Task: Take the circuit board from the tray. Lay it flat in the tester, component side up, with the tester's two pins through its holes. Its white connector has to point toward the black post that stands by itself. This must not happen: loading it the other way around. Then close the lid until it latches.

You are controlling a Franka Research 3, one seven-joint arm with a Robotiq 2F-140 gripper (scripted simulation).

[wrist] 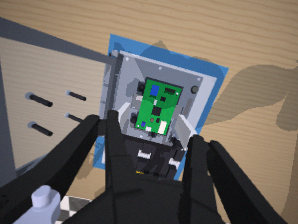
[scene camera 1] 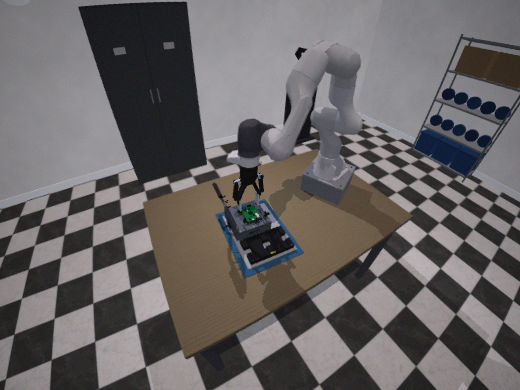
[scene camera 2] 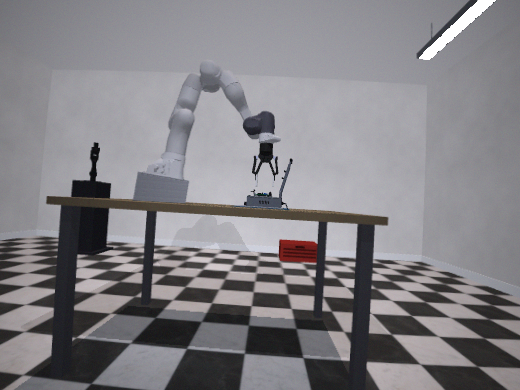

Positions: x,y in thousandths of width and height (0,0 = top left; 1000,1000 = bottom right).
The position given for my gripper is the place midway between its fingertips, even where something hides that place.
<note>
In view: my gripper (wrist: 515,516), a green circuit board (wrist: 535,449) and a lid (wrist: 166,319).
</note>
